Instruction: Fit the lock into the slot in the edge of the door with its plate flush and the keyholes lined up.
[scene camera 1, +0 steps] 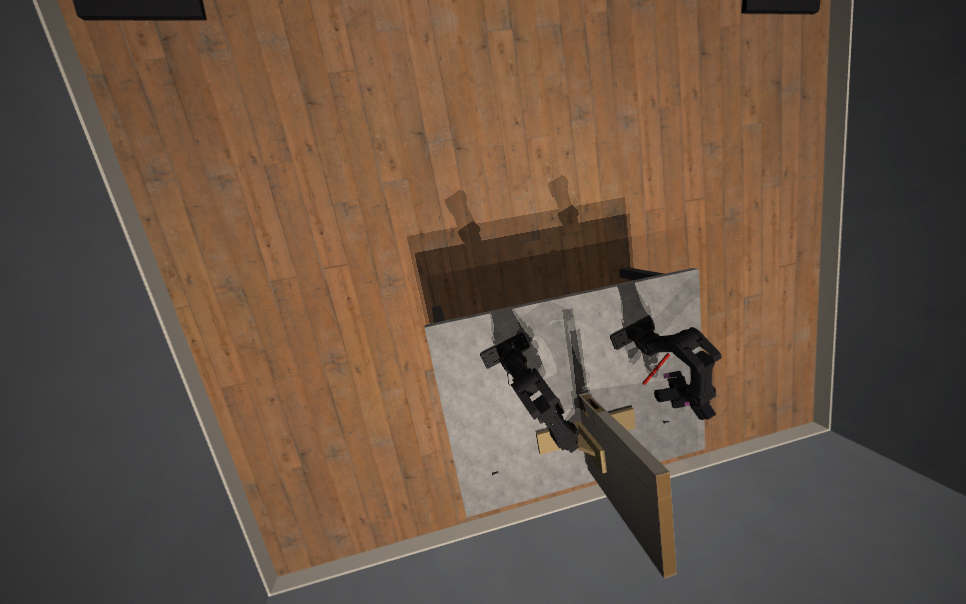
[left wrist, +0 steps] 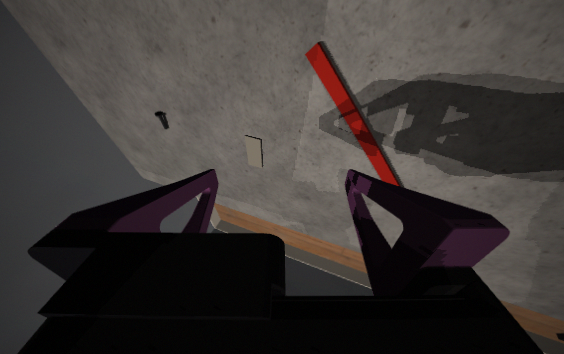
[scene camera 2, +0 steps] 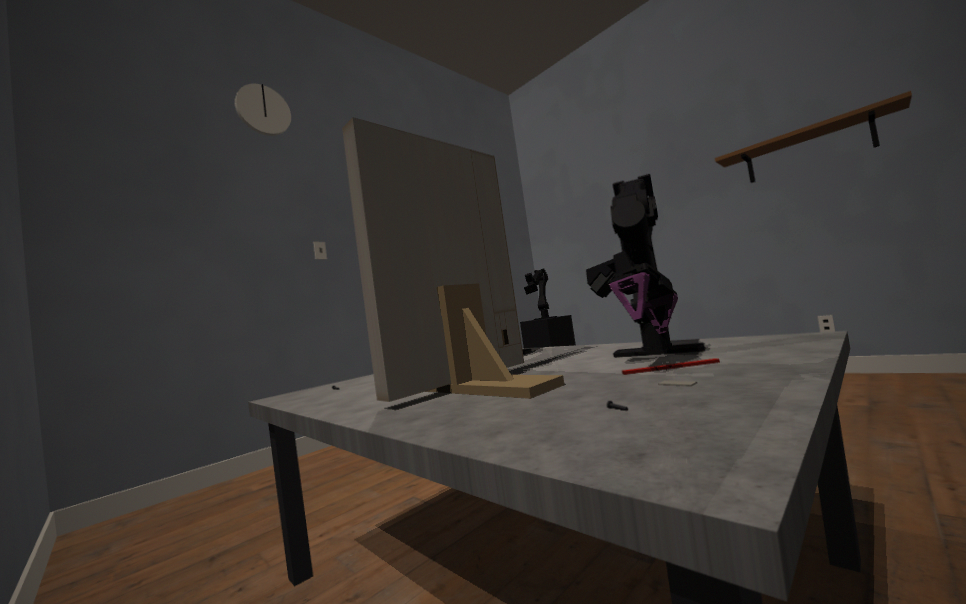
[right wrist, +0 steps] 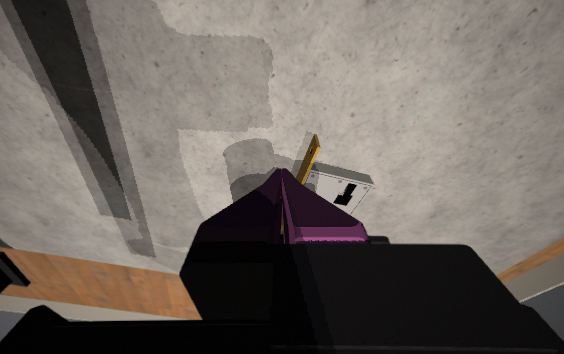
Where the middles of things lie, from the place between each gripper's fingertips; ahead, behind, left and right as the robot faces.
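From my right hand: lock (right wrist: 327, 181) 7 cm to the right, 7 cm behind, 8 cm below; door (scene camera 2: 426, 213) 23 cm to the left, 24 cm ahead, 18 cm above; wooden bracket (scene camera 2: 475, 367) 23 cm to the left, 24 cm ahead; thin red rod (left wrist: 318, 58) 57 cm to the left, 9 cm below.
From my left hand: lock 640 mm to the right, 130 mm behind, 70 mm below; door 340 mm to the right, 190 mm ahead, 200 mm above; wooden bracket 340 mm to the right, 190 mm ahead, 10 mm above; thin red rod 50 mm behind, 80 mm below.
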